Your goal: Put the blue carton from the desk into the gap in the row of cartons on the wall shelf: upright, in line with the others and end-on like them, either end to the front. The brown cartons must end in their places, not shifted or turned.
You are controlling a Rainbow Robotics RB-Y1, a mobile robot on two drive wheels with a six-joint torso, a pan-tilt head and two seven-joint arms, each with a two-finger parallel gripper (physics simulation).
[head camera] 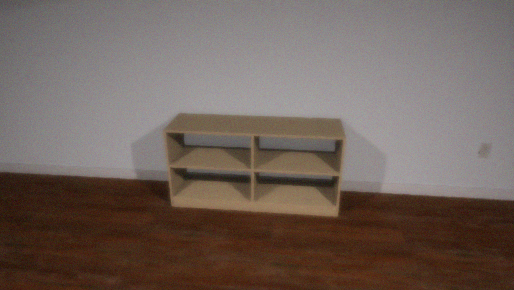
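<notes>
The blue carton, the desk, the wall shelf and the row of brown cartons do not show in the head camera view. Neither my left gripper nor my right gripper shows in it, so their state and what they may hold cannot be seen. The picture is dim and slightly blurred.
A low, light wooden shelf unit [252, 126] with four compartments stands on the dark wooden floor [250, 250] against the grey wall [260, 60]. A small wall outlet [484, 150] is at the right. A pale baseboard [75, 170] runs along the wall's foot.
</notes>
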